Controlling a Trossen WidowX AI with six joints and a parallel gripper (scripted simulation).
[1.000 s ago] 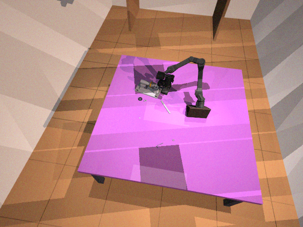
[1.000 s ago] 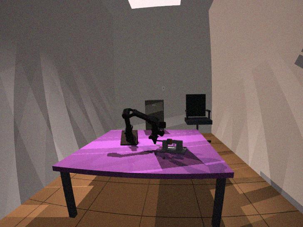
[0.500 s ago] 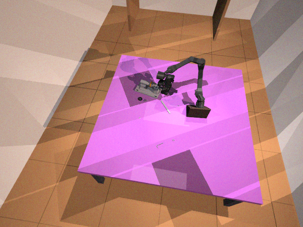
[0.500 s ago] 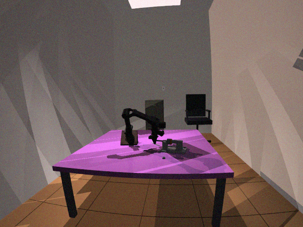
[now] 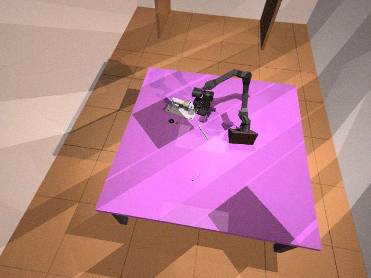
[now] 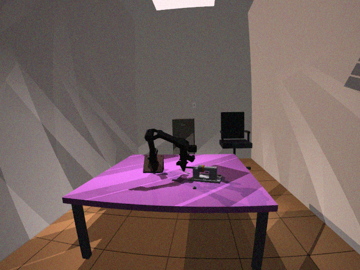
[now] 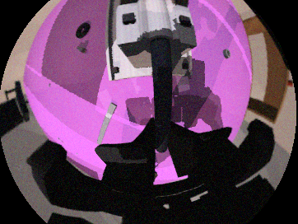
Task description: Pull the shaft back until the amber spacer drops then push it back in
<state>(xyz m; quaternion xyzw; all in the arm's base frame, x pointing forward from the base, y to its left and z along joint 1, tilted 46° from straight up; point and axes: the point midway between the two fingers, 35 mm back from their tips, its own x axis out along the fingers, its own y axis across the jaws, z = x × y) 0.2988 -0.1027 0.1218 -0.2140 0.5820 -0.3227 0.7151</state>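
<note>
The thin dark shaft lies 70 mm ahead of my gripper tip, 20 mm to the right of it and 30 mm above it. From my gripper tip the other things lie so: grey support block 180 mm ahead, 40 mm to the right; metal strip 10 mm behind, 140 mm to the left, 40 mm below; amber spacer 150 mm ahead, 30 mm to the right, 30 mm above.
</note>
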